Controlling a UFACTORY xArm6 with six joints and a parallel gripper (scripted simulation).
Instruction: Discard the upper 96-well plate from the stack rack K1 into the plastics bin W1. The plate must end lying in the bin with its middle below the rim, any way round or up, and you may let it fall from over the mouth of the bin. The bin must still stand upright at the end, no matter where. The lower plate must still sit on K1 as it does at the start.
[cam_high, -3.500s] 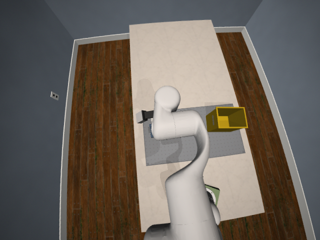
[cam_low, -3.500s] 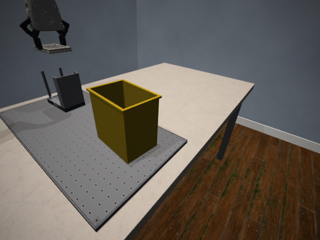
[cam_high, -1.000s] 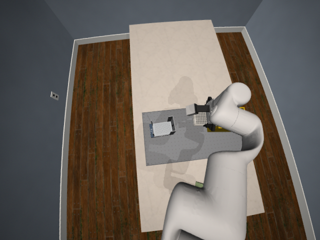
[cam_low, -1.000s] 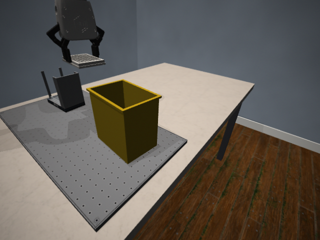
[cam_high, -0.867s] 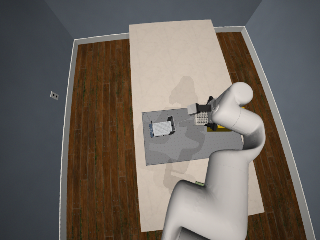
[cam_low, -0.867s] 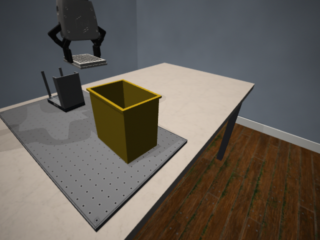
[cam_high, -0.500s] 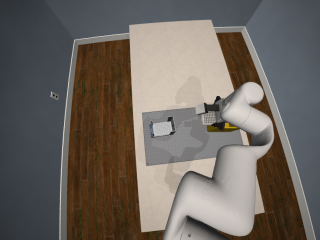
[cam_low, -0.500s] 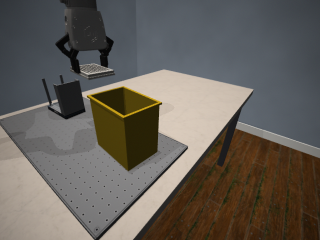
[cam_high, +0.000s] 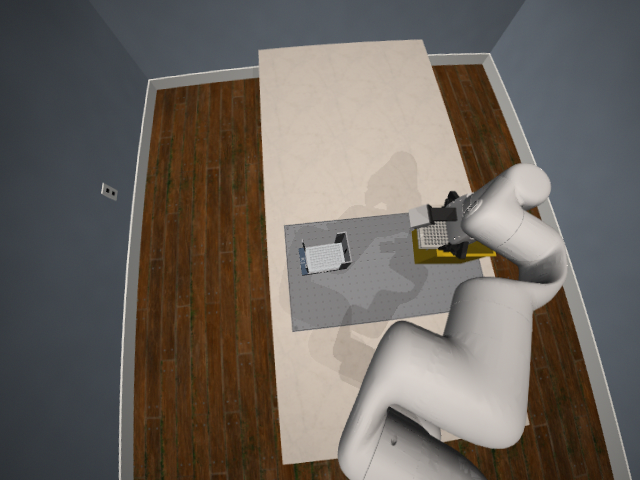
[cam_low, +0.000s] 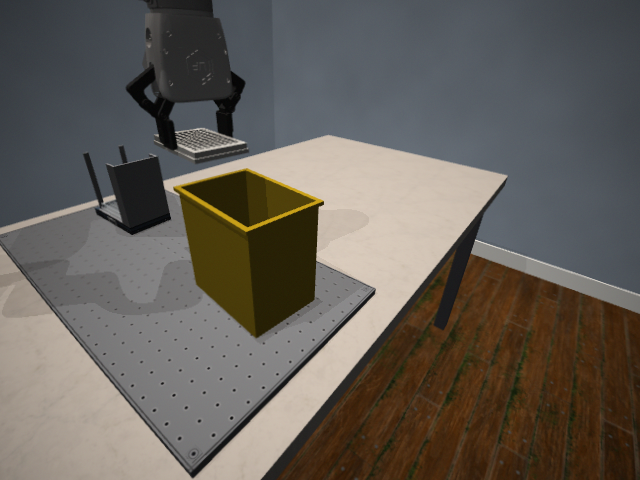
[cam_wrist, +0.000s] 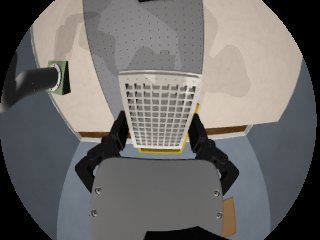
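My hand is 15 cm above the yellow plastics bin W1 and 10 cm to the left of it. From my hand the other things lie so: white 96-well plate: 1 cm below.
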